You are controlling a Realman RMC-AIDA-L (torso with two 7-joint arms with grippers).
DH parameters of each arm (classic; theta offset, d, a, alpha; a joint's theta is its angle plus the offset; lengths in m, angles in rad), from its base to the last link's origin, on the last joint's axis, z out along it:
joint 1: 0 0.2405 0 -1.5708
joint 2: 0 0 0 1.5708
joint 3: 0 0.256 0 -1.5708
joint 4: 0 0 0 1.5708
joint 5: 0 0.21 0 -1.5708
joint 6: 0 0 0 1.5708
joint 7: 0 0.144 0 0
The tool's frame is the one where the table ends.
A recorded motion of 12 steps. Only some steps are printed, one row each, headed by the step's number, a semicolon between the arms.
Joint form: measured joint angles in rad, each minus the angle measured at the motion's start. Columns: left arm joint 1, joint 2, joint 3, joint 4, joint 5, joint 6, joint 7; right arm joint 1, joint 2, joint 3, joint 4, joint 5, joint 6, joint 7.
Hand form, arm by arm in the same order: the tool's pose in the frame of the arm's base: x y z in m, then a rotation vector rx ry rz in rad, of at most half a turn. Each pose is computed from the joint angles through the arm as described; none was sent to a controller.
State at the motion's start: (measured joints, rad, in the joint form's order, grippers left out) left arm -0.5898 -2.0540 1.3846 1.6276 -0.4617 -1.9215 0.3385; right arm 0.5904 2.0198 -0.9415 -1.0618 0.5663 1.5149 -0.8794
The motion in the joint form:
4: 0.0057 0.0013 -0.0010 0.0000 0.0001 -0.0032 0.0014; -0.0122 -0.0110 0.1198 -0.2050 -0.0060 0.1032 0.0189
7: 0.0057 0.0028 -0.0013 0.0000 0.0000 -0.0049 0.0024; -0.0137 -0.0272 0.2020 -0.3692 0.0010 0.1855 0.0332
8: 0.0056 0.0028 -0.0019 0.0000 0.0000 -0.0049 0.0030; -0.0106 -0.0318 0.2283 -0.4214 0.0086 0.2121 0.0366
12: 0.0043 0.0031 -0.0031 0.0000 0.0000 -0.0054 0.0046; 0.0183 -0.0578 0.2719 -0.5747 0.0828 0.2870 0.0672
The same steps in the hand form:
4: -0.1644 0.3184 0.0452 -2.4406 -1.1176 0.6979; 0.2552 0.3663 0.1032 -2.3953 1.1163 -0.1770
7: -0.1648 0.3184 0.0457 -2.4402 -1.1173 0.7005; 0.2391 0.3620 0.1452 -2.3202 1.0433 -0.1224
8: -0.1647 0.3185 0.0458 -2.4403 -1.1170 0.7001; 0.2321 0.3599 0.1577 -2.3005 1.0138 -0.1016
12: -0.1645 0.3187 0.0461 -2.4412 -1.1147 0.6997; 0.1952 0.3562 0.1896 -2.2836 0.8742 -0.0154

